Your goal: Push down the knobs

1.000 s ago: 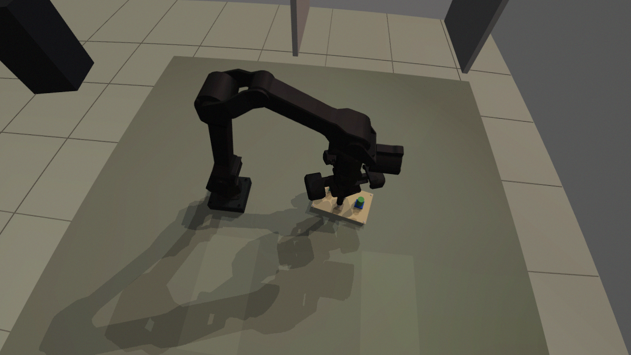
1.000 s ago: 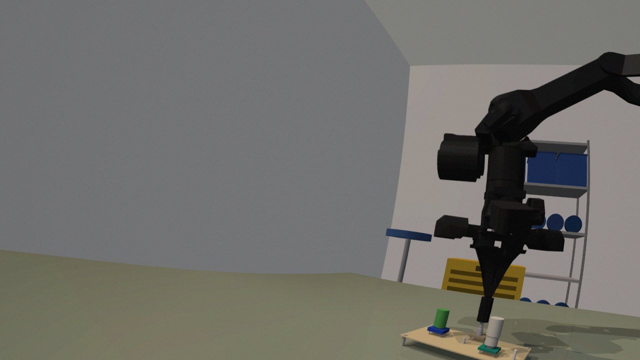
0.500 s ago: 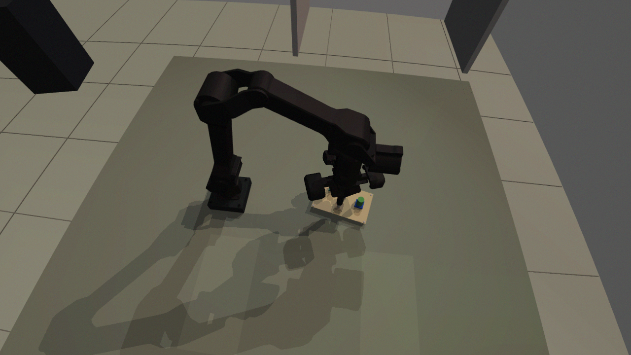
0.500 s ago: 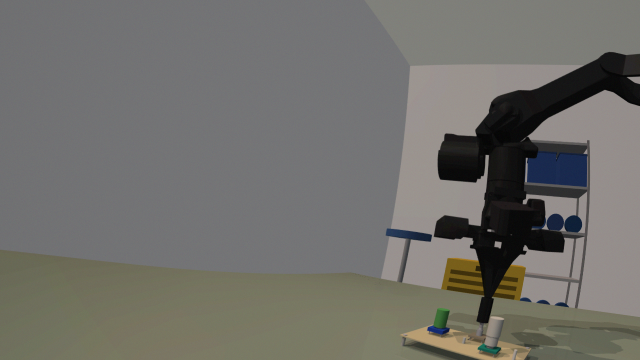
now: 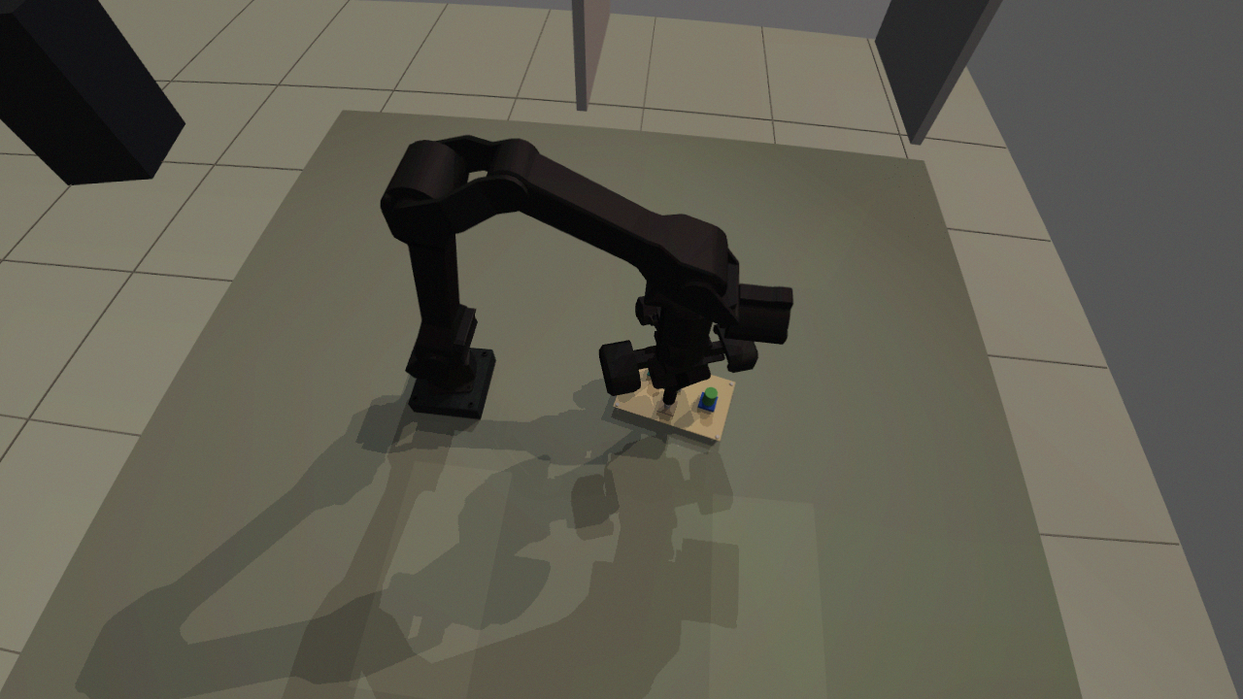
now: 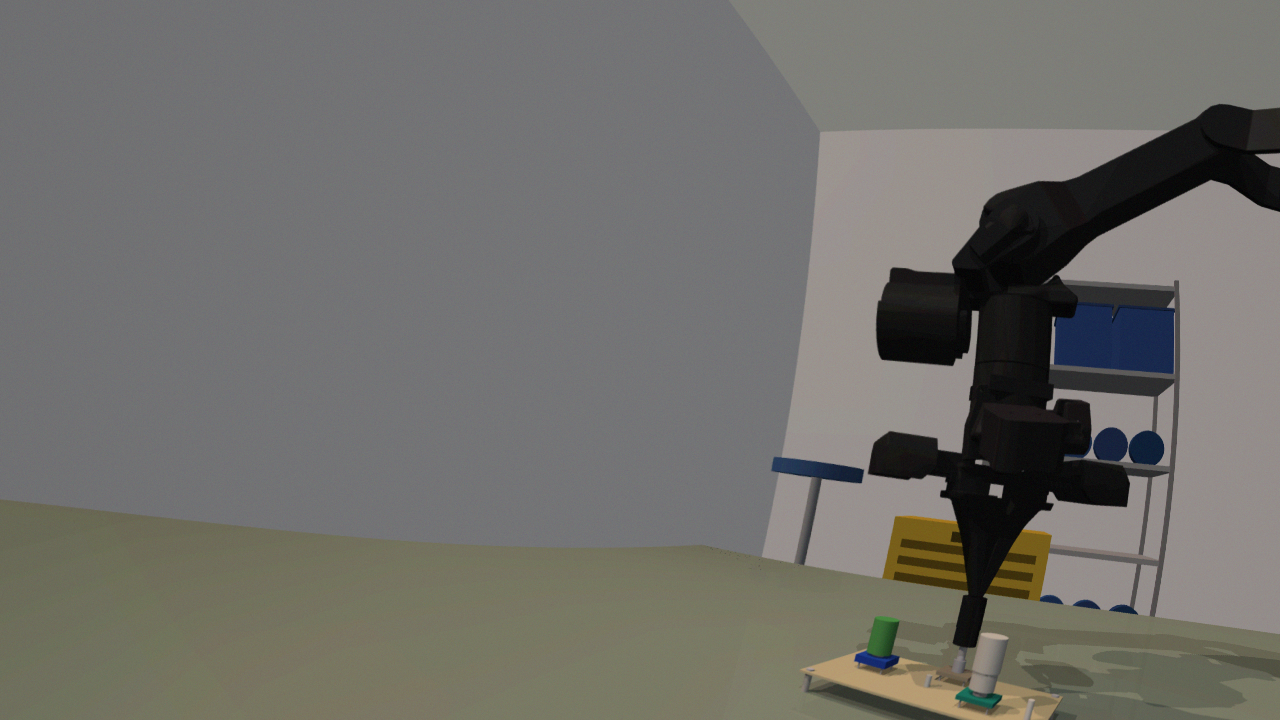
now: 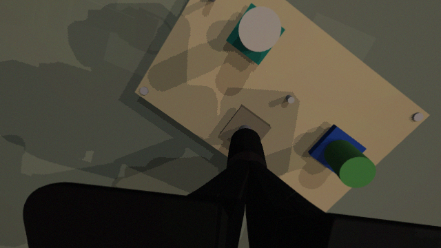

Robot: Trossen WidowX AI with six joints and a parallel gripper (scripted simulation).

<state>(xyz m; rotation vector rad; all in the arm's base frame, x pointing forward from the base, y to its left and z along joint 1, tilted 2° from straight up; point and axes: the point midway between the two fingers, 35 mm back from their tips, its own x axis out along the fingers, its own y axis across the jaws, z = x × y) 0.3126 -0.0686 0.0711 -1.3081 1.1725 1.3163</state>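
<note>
Now: gripper tip 2 cm above the black knob. The rest, counted from my gripper tip: white knob (6 cm to the left, 3 cm below, 1 cm behind).
</note>
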